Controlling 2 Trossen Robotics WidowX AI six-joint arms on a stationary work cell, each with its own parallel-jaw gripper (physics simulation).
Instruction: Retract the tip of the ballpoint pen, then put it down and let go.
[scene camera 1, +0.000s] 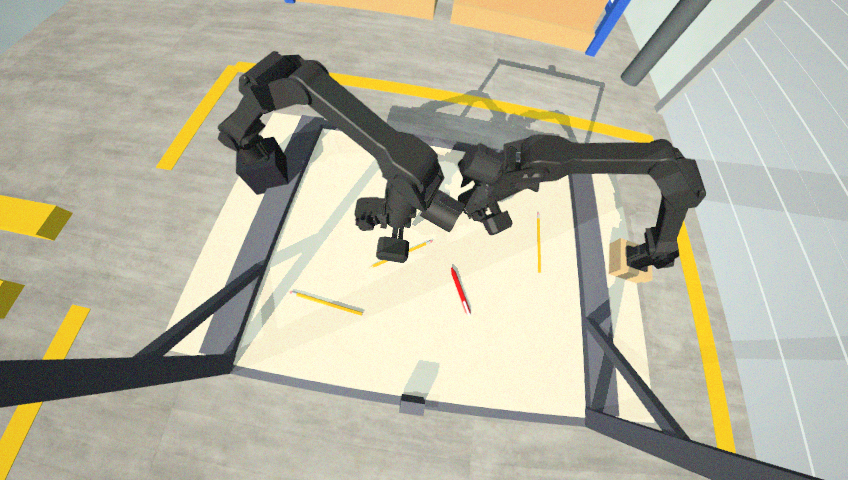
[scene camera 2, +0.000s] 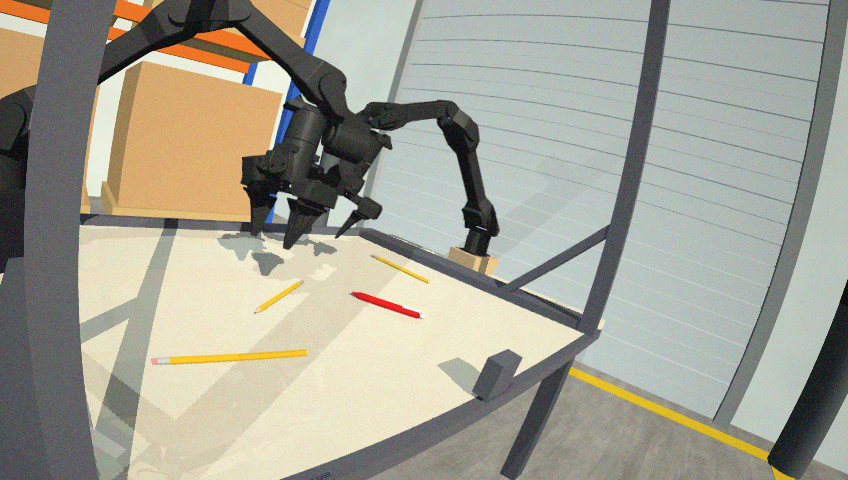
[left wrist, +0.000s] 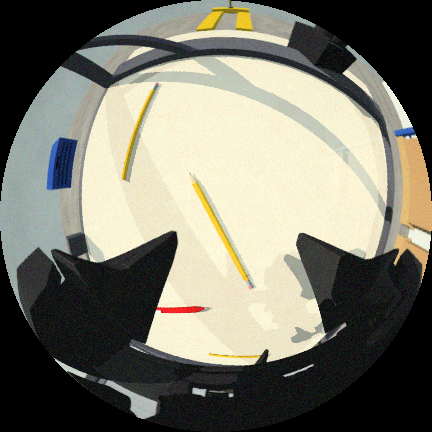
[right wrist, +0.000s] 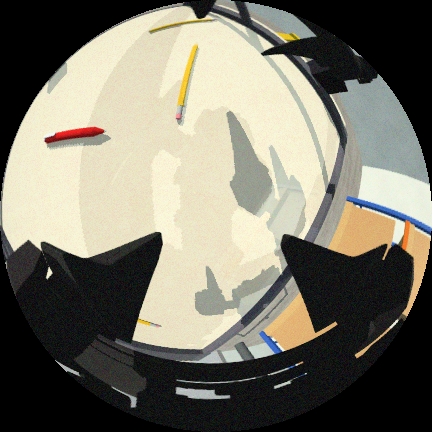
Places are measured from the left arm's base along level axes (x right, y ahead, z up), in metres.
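Where they show: left gripper, between the fingertips: (scene camera 1: 389, 235) (scene camera 2: 268, 242) (left wrist: 240, 238) (right wrist: 231, 32); right gripper, between the fingertips: (scene camera 2: 317, 225) (left wrist: 292, 346) (right wrist: 224, 240); left arm's base, origin of its link: (scene camera 1: 255, 153) (scene camera 2: 4, 188); right arm's base, origin of its link: (scene camera 1: 636, 258) (scene camera 2: 475, 252).
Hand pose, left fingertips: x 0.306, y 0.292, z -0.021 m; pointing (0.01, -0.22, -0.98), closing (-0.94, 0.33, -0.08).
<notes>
Each offset is from my left fingertips to the top centre of the thing.
A red ballpoint pen {dx +0.159, dy +0.143, dz -0.069 m} (scene camera 1: 460, 290) (scene camera 2: 385, 304) (left wrist: 182, 309) (right wrist: 75, 134) lies flat on the pale table. Its narrow grey end points toward the arms and its clip end toward the front edge. Whether the writing tip is out is too small to tell. My left gripper (scene camera 2: 271, 240) (left wrist: 240, 238) is open and empty, pointing down above the table behind the pen. My right gripper (right wrist: 224, 240) is open and empty, raised at the back of the table close beside the left one. Part of the right gripper is hidden behind the left in scene camera 2.
One yellow pencil {dx +0.025, dy +0.020, dz -0.076 m} (scene camera 1: 419, 246) (scene camera 2: 279, 296) (left wrist: 220, 230) (right wrist: 187, 75) lies near the left gripper. A second pencil {dx +0.101, dy -0.189, dz -0.078 m} (scene camera 1: 327, 302) (scene camera 2: 238, 356) lies at the left, a third {dx +0.087, dy +0.416, dz -0.078 m} (scene camera 1: 538, 242) (scene camera 2: 399, 268) at the right. A grey block {dx +0.368, dy -0.043, dz -0.028 m} (scene camera 1: 412, 403) (scene camera 2: 498, 374) sits on the front edge.
</notes>
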